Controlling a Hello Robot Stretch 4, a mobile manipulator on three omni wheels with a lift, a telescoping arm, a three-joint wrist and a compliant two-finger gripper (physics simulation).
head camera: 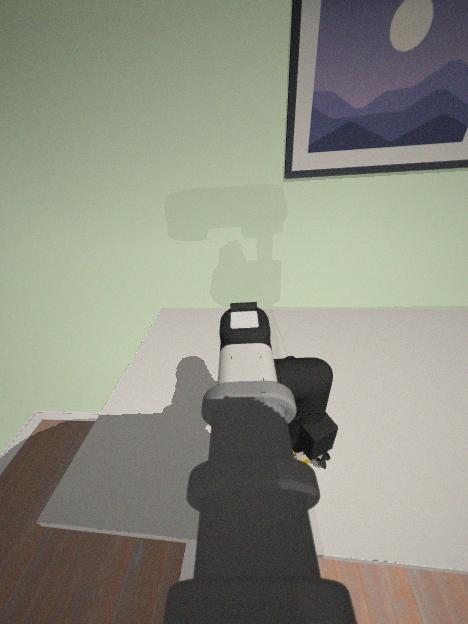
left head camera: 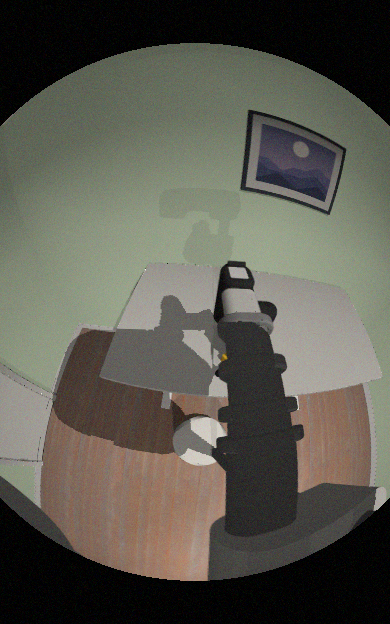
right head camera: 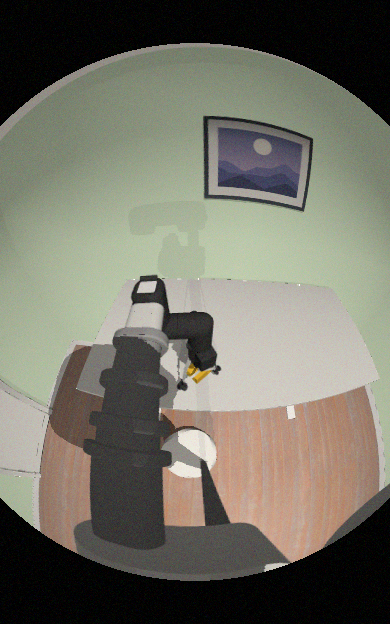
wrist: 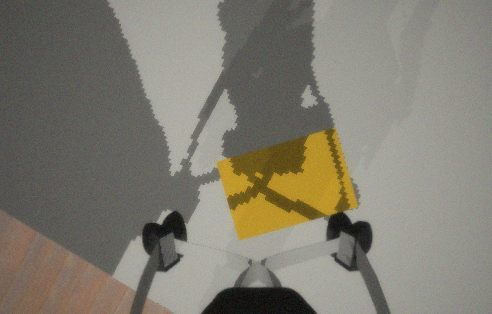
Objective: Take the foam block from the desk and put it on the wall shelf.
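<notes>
The foam block (wrist: 280, 185) is a yellow rectangular block lying on the white desk (wrist: 430, 210) (head camera: 397, 428) (right head camera: 280, 345), turned slightly in the wrist view. Parts of it also show in the head view (head camera: 302, 458), the left head view (left head camera: 224, 357) and the right head view (right head camera: 202, 376). My gripper (wrist: 256, 229) (right head camera: 199, 377) is open and empty, pointing down over the desk near the block. In the wrist view the block lies mostly above the line between the fingertips, its near right edge close to the right fingertip. The gap in height is unclear. The wall shelf does not show in these views.
A framed mountain picture (head camera: 382, 90) (left head camera: 295, 162) (right head camera: 257, 162) hangs on the green wall behind the desk. A round white object (left head camera: 206, 429) (right head camera: 194, 437) stands on the wooden floor at the desk's front edge. White furniture (left head camera: 17, 425) (right head camera: 17, 440) stands at the left.
</notes>
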